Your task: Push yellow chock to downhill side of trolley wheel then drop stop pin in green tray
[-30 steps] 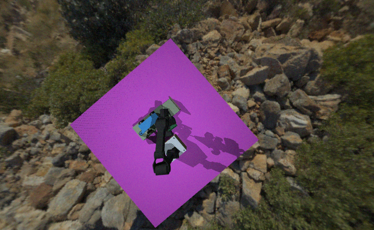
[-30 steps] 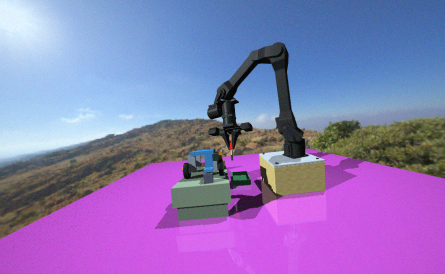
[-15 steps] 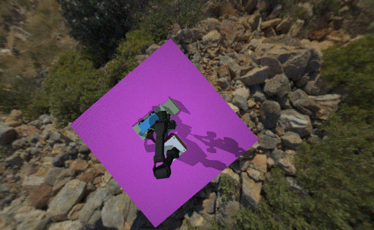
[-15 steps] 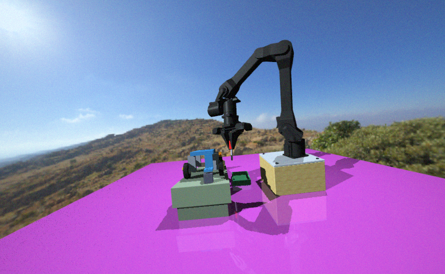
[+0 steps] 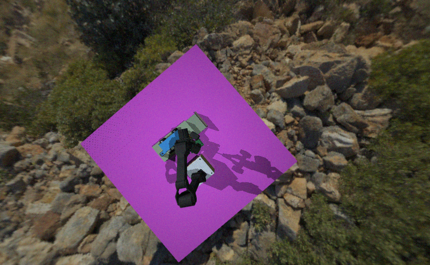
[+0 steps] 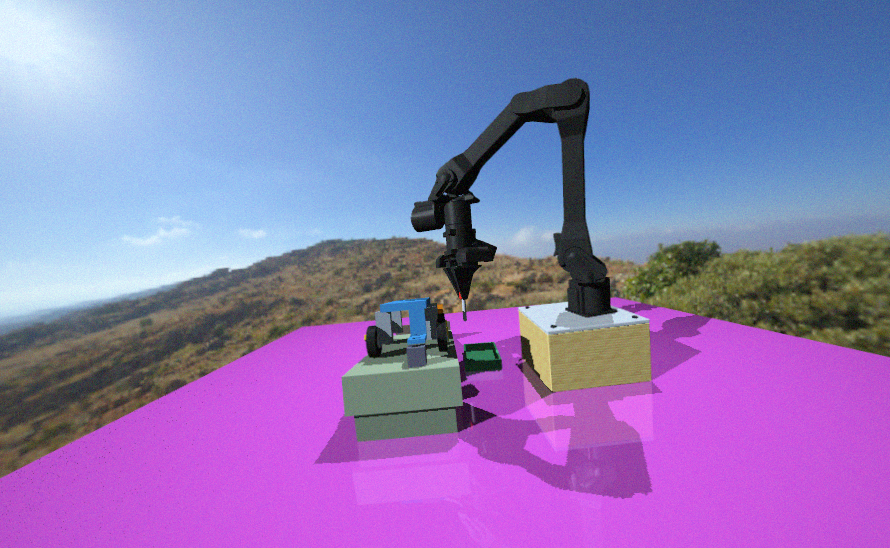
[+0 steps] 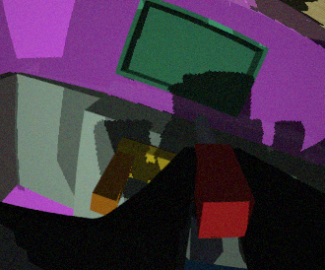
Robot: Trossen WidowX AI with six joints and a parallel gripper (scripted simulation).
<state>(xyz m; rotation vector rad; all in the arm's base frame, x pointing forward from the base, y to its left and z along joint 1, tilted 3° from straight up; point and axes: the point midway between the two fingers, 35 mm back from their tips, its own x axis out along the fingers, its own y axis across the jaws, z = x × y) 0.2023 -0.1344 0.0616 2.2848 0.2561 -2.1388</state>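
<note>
Now: the green tray 140 mm below my gripper tip and 30 mm behind it. The rest, counted from my gripper tip: red-headed stop pin (right at my gripper tip); trolley (120 mm ahead, 70 mm to the left, 30 mm below); yellow chock (50 mm below, 50 mm ahead, 20 mm to the right).
</note>
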